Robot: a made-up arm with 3 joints. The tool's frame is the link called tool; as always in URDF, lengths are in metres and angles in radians.
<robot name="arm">
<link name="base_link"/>
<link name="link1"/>
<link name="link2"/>
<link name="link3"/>
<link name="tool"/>
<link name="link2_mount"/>
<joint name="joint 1" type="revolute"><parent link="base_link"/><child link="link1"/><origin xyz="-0.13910 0.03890 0.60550" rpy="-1.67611 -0.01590 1.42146"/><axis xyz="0 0 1"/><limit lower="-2.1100" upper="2.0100" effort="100" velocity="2.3"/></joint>
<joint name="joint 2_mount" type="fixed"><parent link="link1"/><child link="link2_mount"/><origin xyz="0.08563 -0.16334 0.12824" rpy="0.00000 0.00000 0.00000"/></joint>
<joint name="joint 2" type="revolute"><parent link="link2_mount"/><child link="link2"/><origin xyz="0.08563 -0.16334 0.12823" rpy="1.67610 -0.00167 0.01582"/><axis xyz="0 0 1"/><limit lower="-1.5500" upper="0.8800" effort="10" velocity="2.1"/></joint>
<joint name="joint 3" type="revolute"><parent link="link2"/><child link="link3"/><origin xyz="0.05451 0.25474 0.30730" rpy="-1.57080 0.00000 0.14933"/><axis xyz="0 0 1"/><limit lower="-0.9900" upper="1.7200" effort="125" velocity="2.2"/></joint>
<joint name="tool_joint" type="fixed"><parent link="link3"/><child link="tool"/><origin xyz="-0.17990 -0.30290 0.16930" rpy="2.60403 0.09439 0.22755"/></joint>
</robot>
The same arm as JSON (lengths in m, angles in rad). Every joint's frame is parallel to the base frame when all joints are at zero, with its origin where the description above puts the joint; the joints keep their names.
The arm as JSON. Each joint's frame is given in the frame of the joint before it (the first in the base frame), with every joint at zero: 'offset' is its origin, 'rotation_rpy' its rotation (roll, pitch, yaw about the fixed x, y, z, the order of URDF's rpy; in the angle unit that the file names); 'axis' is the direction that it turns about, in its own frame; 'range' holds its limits. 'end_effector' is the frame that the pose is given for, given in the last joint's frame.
{"length_unit": "m", "angle_unit": "rad", "chain": [
  {"id": "joint 1", "offset": [-0.1391, 0.0389, 0.6055], "rotation_rpy": [0.0, 0.0, 0.0], "axis": [-0.983143, 0.149607, -0.105105], "range": [-2.11, 2.01]},
  {"id": "joint 2", "offset": [-0.2614, 0.2077, 0.3006], "rotation_rpy": [0.0, 0.0, 0.0], "axis": [0.0, 0.0, 1.0], "range": [-1.55, 0.88]},
  {"id": "joint 3", "offset": [-0.2438, 0.0918, 0.3073], "rotation_rpy": [0.0, 0.0, 0.0], "axis": [-1.0, 0.0, 0.0], "range": [-0.99, 1.72]}
], "end_effector": {"offset": [-0.1693, -0.1799, 0.3029], "rotation_rpy": [1.0114, 0.2265, 1.4739]}}

